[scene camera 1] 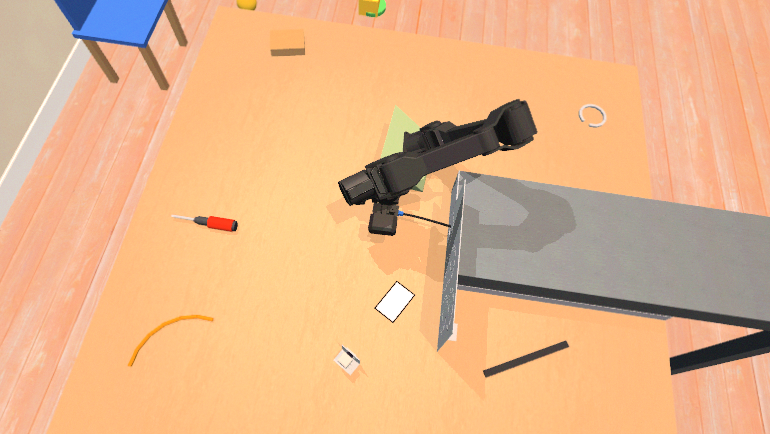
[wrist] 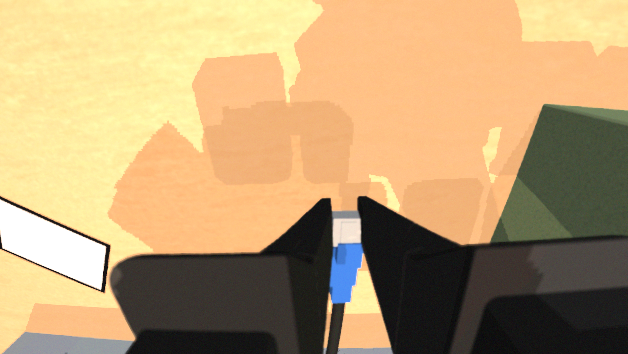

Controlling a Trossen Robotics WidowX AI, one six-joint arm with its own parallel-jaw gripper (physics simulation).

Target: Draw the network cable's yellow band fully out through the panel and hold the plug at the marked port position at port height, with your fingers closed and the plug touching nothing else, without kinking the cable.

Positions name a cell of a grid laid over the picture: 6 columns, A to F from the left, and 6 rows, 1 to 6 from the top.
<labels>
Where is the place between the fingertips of my gripper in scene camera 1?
D3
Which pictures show the dark bar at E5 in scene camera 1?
Scene camera 1 only.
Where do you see a black-edged white rectangle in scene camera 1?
D5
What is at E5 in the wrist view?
My gripper.
</labels>
